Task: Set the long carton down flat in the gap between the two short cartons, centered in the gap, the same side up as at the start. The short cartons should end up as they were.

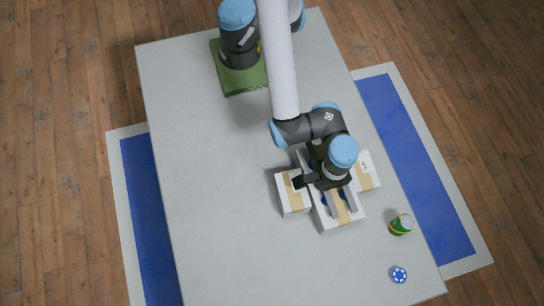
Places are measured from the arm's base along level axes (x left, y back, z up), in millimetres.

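Pixels of known places: arm's base, link origin: (239, 53).
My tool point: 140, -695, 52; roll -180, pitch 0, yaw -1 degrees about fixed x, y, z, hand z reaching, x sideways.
Ahead of a thing's pixels: the offset from my tool point to its middle, as dx, dy, dz. "*": to the spot under its first point. Level surfaces: height alone.
The long carton {* +40, -151, +16} (354, 214), white with a tan tape strip, lies level between the two short cartons, with its near end reaching past both. The left short carton {-139, +3, -35} (293, 192) and the right short carton {+132, -5, -35} (367, 180) are upright, white with tan tape. The right one is partly covered by the arm. My suction gripper (327, 181) is over the long carton, with its blue cups at the carton's top face, and appears to hold it. The wrist hides much of the far half. Small clearances at the carton's sides and underneath are too hard to tell.
A green and yellow can {+205, -236, -26} (401, 224) stands near the right table edge. A blue and white chip {+132, -395, -74} (399, 275) lies nearer the front right corner of the grey table {dz -87} (225, 240). The arm's green base plate (235, 82) is at the back.
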